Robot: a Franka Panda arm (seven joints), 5 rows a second.
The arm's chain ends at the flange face. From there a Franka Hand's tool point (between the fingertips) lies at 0.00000 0.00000 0.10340 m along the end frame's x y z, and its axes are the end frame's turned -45 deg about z.
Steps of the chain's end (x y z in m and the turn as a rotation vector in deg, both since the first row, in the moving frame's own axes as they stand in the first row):
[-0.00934, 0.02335, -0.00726, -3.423, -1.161, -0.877]
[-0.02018, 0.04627, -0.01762, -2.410, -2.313, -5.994]
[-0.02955, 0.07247, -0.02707, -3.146, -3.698, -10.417]
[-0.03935, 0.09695, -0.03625, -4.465, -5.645, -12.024]
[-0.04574, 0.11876, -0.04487, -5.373, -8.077, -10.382]
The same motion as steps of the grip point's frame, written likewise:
[-0.02894, 0.01284, -0.00747, -1.599, -3.241, -0.877]
[-0.05299, 0.01889, -0.01780, -0.069, -3.340, -5.994]
[-0.08088, 0.03044, -0.02744, 0.390, -4.839, -10.417]
[-0.10931, 0.04059, -0.03706, 0.834, -7.149, -12.024]
[-0.13362, 0.04976, -0.04634, 1.912, -9.511, -10.382]

